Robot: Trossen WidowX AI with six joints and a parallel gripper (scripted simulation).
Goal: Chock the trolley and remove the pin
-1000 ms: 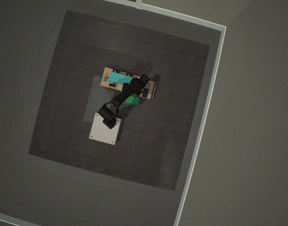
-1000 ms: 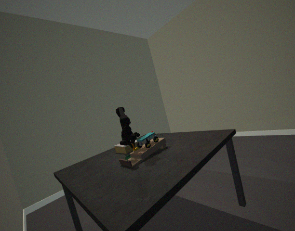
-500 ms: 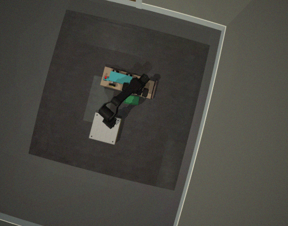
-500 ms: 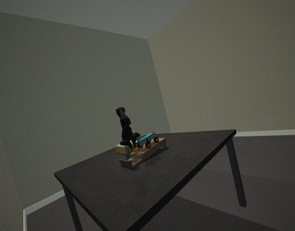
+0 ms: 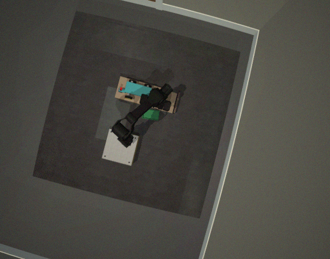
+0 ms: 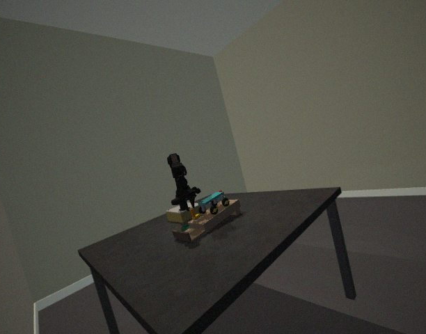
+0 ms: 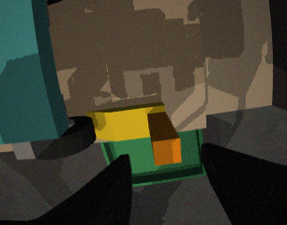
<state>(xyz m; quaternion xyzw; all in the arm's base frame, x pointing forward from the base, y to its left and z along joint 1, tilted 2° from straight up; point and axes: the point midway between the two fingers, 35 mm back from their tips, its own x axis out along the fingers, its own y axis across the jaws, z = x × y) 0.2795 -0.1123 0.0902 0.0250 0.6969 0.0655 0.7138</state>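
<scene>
Right now the yellow chock is 30 mm to the left of my gripper tip and 40 mm below it. From my gripper tip the other things lie so: red-headed stop pin: 30 mm ahead, 240 mm to the left, 10 mm above; then teal trolley: 50 mm ahead, 130 mm to the left, 10 mm below; then raised end wall: 70 mm ahead, 140 mm to the right, 90 mm below.
</scene>
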